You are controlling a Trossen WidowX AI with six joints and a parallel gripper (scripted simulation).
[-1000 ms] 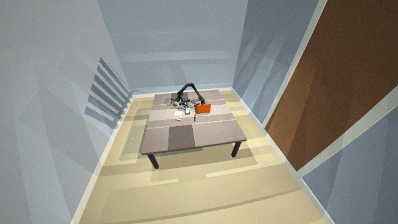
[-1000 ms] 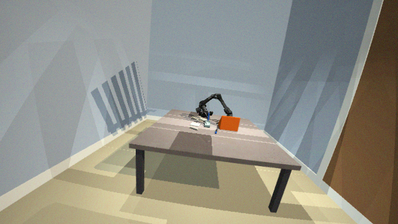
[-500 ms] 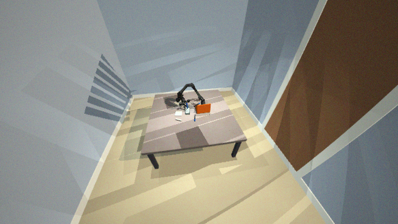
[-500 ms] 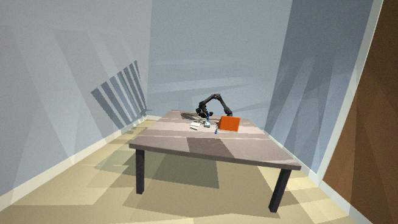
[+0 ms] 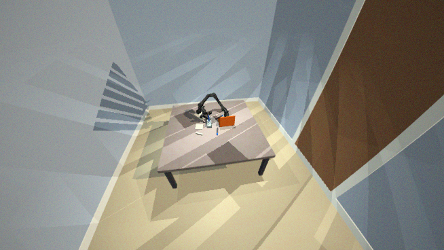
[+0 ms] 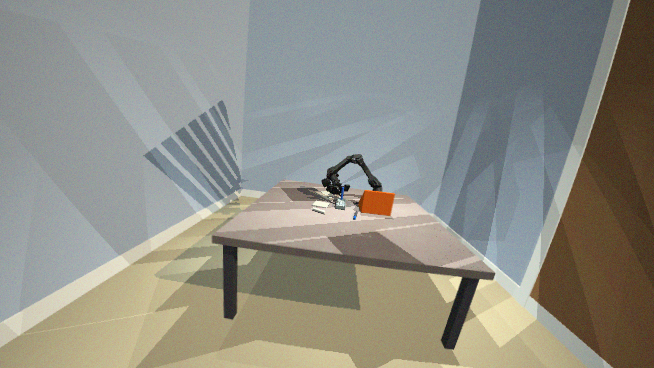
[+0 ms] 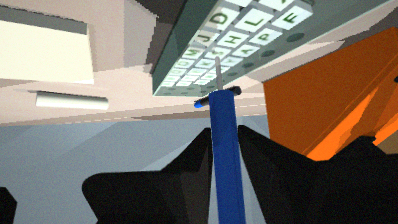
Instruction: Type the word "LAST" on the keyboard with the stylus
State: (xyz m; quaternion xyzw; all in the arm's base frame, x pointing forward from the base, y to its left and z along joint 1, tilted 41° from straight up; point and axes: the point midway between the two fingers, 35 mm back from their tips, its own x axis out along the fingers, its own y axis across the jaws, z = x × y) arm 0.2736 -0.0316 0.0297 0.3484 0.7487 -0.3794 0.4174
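Right now the blue stylus is 10 mm below my gripper tip. Also, from my gripper tip: pale sheet 120 mm ahead, 210 mm to the right, 70 mm below.
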